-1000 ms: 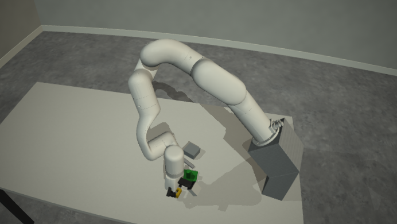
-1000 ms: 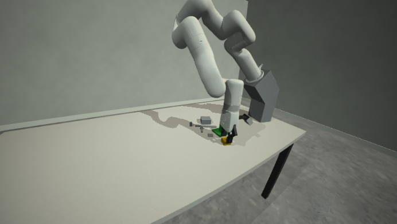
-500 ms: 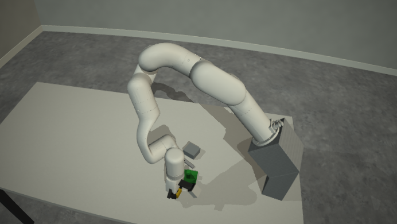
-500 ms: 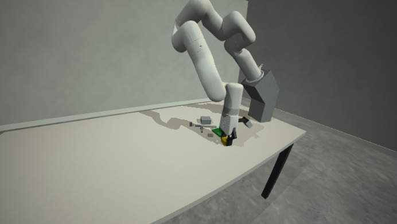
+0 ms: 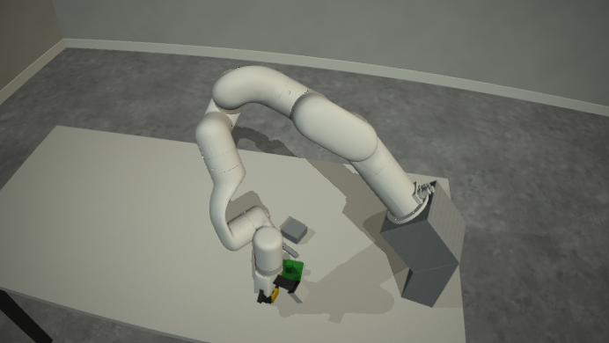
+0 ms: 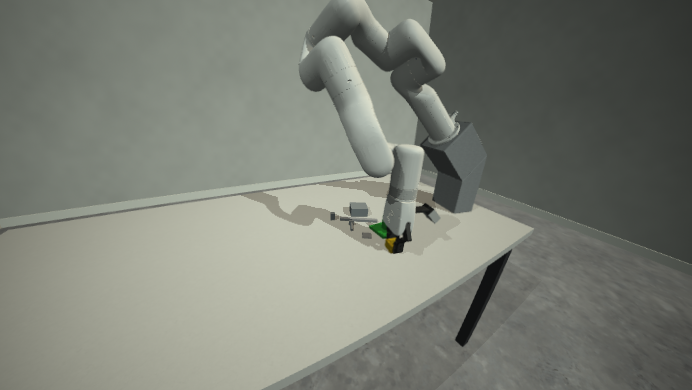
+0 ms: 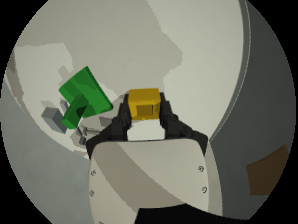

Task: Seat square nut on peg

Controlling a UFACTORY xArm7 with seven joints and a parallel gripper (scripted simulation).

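The small flat piece is 30 mm ahead of my hand, 100 mm to the right of it and 20 mm below it. The rest, counted from my hand: grey block: 30 mm behind, 250 mm to the right, 10 mm below; then thin grey bar: 190 mm to the right, 20 mm below; then small bolt: 50 mm ahead, 170 mm to the right, 10 mm below.
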